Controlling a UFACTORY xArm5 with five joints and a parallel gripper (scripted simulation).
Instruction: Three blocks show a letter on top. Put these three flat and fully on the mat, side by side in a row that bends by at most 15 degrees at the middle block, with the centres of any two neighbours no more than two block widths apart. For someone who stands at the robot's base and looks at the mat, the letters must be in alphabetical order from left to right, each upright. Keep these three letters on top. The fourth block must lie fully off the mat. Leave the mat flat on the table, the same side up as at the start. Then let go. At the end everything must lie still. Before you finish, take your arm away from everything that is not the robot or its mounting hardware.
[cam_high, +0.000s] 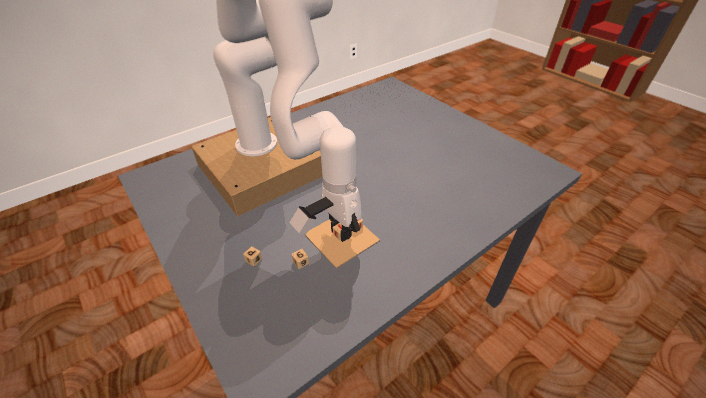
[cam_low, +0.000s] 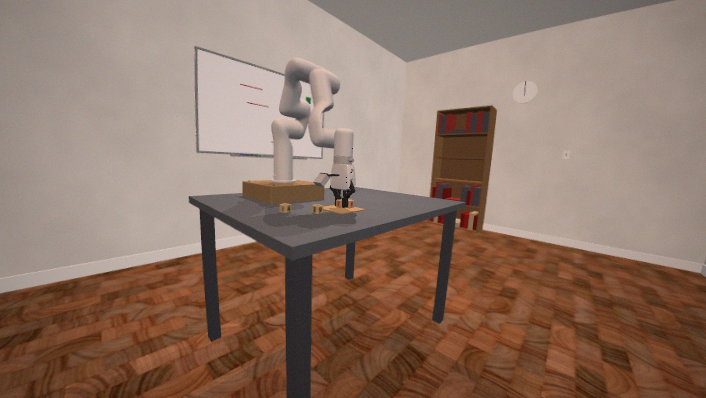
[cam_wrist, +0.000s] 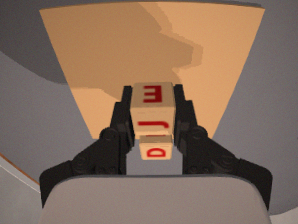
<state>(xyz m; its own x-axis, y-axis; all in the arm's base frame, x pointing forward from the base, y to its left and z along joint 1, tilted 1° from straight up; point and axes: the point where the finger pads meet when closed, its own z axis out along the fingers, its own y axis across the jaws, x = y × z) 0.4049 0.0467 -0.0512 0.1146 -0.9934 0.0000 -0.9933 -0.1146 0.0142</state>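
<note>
Right now the tan mat is 30 mm below my hand. The rest, counted from my hand: wooden block 50 mm to the left, 10 mm below, 10 mm behind.
</note>
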